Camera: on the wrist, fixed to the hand. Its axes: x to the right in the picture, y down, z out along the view.
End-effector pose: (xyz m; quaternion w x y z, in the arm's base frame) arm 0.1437 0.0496 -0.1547 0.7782 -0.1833 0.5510 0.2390
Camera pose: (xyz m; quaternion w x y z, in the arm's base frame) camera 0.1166 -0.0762 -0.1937 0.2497 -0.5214 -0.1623 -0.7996
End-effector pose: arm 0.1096 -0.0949 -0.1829 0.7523 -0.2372 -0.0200 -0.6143
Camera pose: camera 0.0039 -0.1528 -0.2426 0.5966 -0.0537 0.2574 0.7583
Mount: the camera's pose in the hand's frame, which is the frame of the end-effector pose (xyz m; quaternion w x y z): 0.0079 -0.0866 -0.1026 0.0094 0.0418 0.0073 -0.9991
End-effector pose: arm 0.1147 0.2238 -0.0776 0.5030 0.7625 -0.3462 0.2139
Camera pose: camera 0.1866 0.3372 -0.0846 0.1891 0.3725 0.7711 -0.4805
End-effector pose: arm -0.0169 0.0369 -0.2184 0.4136 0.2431 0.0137 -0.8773
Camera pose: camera -0.0420 0.1113 -0.3276 0.8828 -0.0123 -0.2093 0.4203
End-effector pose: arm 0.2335 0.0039 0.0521 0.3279 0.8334 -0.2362 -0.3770
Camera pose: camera 0.3313 0.0950 0.0370 0.4067 -0.2603 -0.8170 0.3152
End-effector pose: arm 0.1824 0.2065 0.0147 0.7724 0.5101 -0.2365 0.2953
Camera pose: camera 0.2550 0.2770 -0.0739 0.2827 0.2712 0.5254 -0.7553
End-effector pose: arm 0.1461 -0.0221 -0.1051 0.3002 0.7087 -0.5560 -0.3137
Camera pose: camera 0.2794 -0.0045 -0.1091 0.3362 -0.5770 -0.6919 0.2745
